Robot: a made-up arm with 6 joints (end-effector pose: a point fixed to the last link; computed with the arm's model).
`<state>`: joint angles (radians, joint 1 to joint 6).
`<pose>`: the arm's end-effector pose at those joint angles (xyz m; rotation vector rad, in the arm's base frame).
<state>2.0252 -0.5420 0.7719 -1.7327 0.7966 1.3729</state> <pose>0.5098 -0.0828 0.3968 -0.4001 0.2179 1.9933</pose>
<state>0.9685 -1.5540 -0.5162 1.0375 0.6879 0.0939</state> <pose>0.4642 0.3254 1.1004 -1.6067 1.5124 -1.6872</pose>
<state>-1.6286 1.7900 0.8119 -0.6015 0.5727 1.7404</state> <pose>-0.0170 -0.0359 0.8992 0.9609 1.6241 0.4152</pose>
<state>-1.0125 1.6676 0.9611 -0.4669 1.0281 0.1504</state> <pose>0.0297 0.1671 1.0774 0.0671 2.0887 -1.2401</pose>
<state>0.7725 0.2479 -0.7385 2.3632 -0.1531 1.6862</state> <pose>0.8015 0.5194 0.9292 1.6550 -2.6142 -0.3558</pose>
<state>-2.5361 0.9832 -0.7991 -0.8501 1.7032 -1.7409</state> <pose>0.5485 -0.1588 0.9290 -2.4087 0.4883 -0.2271</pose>
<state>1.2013 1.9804 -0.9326 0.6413 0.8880 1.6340</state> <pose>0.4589 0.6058 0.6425 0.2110 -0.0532 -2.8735</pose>
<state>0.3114 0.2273 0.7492 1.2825 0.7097 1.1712</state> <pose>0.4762 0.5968 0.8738 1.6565 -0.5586 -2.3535</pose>
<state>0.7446 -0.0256 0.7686 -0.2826 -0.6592 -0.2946</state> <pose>0.4504 0.1982 0.6100 -0.7058 0.2668 -0.1041</pose>
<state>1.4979 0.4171 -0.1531 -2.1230 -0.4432 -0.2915</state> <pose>0.4278 0.3037 0.1508 0.6464 0.5254 -0.3640</pose>
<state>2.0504 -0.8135 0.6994 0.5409 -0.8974 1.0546</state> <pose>0.6030 0.3170 0.7206 2.7749 -0.9709 0.1447</pose>
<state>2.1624 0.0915 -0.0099 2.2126 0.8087 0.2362</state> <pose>0.6646 0.3052 0.2892 1.4548 -1.1444 0.5486</pose>
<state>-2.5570 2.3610 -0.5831 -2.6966 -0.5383 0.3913</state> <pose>-0.0907 -0.1333 0.2767 0.2290 0.4401 -1.1693</pose>
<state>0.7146 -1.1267 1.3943 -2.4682 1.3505 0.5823</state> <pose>0.4145 0.4926 0.4197 0.8690 -1.0875 0.7280</pose>
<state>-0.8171 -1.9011 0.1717 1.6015 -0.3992 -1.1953</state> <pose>0.5964 0.0623 0.8400 -2.2828 0.4038 -0.8068</pose>
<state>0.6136 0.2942 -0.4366 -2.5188 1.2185 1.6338</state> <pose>0.6429 0.5576 0.8023 -0.2539 -2.9142 0.7420</pose>
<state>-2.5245 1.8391 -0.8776 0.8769 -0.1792 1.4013</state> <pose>0.6285 -0.1094 0.5424 1.2322 -1.9984 -0.3689</pose>
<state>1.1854 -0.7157 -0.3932 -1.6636 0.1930 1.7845</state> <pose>0.7761 0.0405 0.7807 -1.4368 -0.8353 1.4509</pose>
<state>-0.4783 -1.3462 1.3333 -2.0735 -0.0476 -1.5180</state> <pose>0.2297 0.5907 0.8795 1.4784 2.4601 -0.8491</pose>
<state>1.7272 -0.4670 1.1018 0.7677 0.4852 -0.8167</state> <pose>0.5556 0.2940 0.5997 -2.6493 0.6750 0.4786</pose>
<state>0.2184 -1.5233 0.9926 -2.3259 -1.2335 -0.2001</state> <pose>0.3448 0.5466 0.4687 1.3995 1.2098 -1.7062</pose>
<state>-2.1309 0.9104 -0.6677 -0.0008 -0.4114 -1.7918</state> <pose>0.4801 -0.0257 0.9073 -1.8576 -2.4340 0.1271</pose>
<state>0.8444 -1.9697 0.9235 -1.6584 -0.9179 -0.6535</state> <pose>0.2813 0.0950 0.4170 0.4983 -0.0652 -2.4520</pose>
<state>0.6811 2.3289 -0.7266 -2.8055 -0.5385 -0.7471</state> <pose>0.0140 0.4729 1.2084 -1.1980 -2.3544 -0.5635</pose>
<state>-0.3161 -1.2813 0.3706 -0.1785 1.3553 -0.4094</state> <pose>0.4833 0.0691 0.5847 0.0411 0.6116 0.5718</pose>
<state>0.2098 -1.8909 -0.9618 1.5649 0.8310 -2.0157</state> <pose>0.5202 0.1555 1.0167 1.2750 -0.3802 1.2806</pose>
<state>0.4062 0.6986 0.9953 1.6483 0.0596 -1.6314</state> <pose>0.2444 0.3765 1.0276 -0.2748 -1.3994 0.0185</pose>
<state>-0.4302 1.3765 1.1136 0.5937 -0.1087 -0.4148</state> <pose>0.3382 0.1850 1.0945 0.4992 -1.6415 0.9981</pose>
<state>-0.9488 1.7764 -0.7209 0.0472 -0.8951 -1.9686</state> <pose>0.3650 0.1379 1.1217 1.3500 2.1781 -0.7373</pose>
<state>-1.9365 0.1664 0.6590 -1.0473 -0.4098 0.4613</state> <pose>0.4195 0.2149 1.1647 2.5325 -0.9871 0.8134</pose>
